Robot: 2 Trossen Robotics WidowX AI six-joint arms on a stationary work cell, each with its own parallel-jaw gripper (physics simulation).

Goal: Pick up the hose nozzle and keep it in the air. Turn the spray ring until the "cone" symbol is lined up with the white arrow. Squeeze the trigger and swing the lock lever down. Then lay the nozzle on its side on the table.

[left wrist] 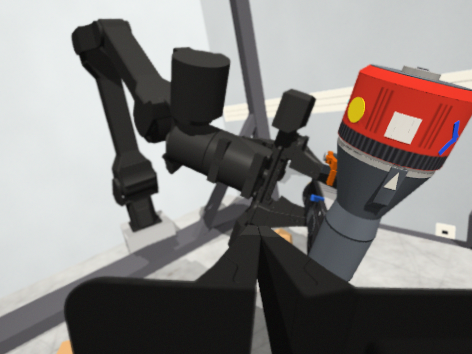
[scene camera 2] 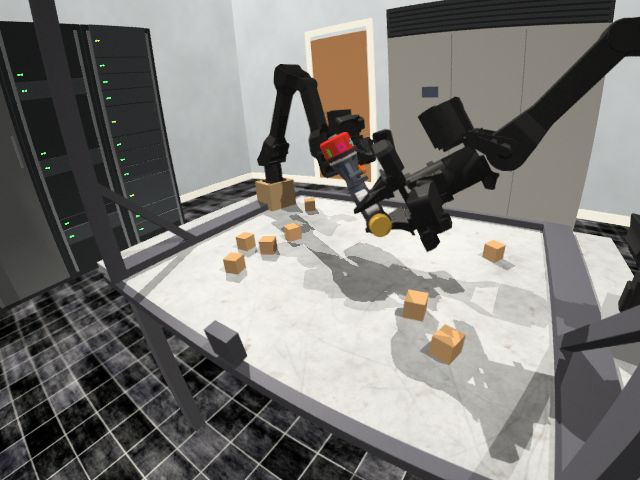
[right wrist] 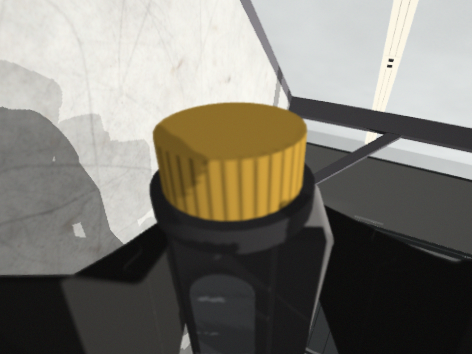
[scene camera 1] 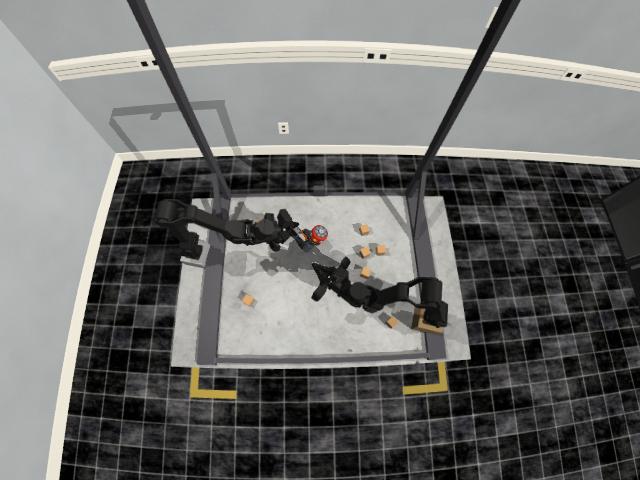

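The grey hose nozzle is tilted above the table, its red spray ring upward. In the left wrist view, a white square on the ring stands nearly above the white arrow, slightly left; a yellow disc is further left, a blue bent mark right. No cone symbol can be made out. My right gripper is shut on the handle, near the yellow end cap. An orange part shows by the handle. My left gripper is shut, empty, beside the nozzle.
Several orange cubes lie scattered on the table. A brown block sits under the left arm's base. Dark frame posts rise at the table's edges.
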